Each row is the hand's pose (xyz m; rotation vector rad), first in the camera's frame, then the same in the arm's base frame.
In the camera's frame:
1: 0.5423 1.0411 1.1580 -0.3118 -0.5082 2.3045
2: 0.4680 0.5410 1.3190 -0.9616 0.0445 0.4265
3: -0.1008 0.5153 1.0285 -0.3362 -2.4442 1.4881
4: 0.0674 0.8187 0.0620 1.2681 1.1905 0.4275
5: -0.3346 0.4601 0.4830 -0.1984 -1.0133 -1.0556
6: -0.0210 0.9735 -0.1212 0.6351 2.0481 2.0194
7: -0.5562 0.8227 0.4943 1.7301 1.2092 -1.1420
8: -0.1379 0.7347 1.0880 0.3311 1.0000 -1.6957
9: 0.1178 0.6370 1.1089 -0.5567 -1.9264 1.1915
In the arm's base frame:
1: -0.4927 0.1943 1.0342 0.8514 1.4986 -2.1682
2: -0.1562 -0.2087 1.1113 -0.6317 -1.3291 0.8254
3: -0.1399 -0.3356 0.4850 -0.2692 2.0868 -0.5981
4: 0.0823 0.5561 0.0269 0.5517 0.8606 1.8240
5: 0.0994 -0.1258 -0.0189 1.1097 -1.4016 -0.3590
6: 0.0119 0.7096 -0.1650 -1.2956 1.4284 2.4609
7: -0.2700 -0.0684 -0.2213 1.3080 1.4263 0.4571
8: -0.3639 -0.2836 0.4716 0.6484 0.6206 -0.3345
9: -0.2276 -0.2089 0.6979 -0.1703 2.6295 -0.8562

